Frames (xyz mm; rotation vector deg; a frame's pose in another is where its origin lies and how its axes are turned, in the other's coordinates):
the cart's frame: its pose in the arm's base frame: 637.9 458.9 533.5 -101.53 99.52 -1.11
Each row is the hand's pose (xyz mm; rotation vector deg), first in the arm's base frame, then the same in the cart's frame.
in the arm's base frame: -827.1 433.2 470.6 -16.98 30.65 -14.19
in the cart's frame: -130.5 1329.7 -604.8 89.81 -61.65 6.52
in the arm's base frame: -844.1 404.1 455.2 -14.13 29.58 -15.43
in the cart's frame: -100.0 1349.1 -612.6 93.03 -61.95 7.47
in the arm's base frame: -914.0 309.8 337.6 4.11 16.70 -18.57
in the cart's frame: 25.5 1455.8 -590.8 113.06 -71.44 11.12
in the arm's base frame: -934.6 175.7 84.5 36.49 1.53 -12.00
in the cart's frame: 249.7 1575.8 -457.3 136.36 -92.80 32.01
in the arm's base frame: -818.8 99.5 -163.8 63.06 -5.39 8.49
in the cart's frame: 436.6 1577.2 -243.0 -117.42 104.56 -58.12
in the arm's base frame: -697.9 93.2 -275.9 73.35 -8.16 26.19
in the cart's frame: 504.2 1519.3 -104.1 -92.62 108.19 -67.73
